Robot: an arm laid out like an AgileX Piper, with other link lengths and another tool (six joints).
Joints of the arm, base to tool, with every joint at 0 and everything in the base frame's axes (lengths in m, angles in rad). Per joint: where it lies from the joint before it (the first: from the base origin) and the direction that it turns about. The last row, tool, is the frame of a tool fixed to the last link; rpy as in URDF.
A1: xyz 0 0 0.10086 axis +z
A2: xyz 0 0 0 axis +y
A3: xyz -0.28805 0 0.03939 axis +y
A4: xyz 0.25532 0 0.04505 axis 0.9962 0 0.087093
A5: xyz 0 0 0 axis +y
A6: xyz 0.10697 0 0.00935 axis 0.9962 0 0.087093
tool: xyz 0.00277 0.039 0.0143 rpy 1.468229 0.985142 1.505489
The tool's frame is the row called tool.
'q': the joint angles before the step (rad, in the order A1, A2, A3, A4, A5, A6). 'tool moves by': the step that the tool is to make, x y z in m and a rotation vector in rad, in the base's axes. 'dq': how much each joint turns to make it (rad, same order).
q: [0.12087, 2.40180, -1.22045, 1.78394, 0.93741, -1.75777]
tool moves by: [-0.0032, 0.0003, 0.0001, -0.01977, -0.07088, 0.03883]
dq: [-0.00121, -0.00114, -0.00020, -0.00001, 0.00766, -0.08232]
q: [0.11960, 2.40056, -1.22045, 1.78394, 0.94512, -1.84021]
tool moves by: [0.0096, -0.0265, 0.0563, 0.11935, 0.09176, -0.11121]
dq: [-0.06379, -0.13685, 0.04002, -0.02624, 0.04914, 0.23179]
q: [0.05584, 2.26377, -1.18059, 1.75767, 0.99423, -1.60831]
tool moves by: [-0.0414, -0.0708, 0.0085, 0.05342, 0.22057, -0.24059]
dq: [-0.18010, -0.16696, 0.29897, 0.01662, -0.00753, 0.10769]
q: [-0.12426, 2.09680, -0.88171, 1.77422, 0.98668, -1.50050]
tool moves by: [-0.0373, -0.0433, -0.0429, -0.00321, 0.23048, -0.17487]
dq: [-0.14014, 0.02577, 0.18161, 0.01342, -0.05903, 0.00702]
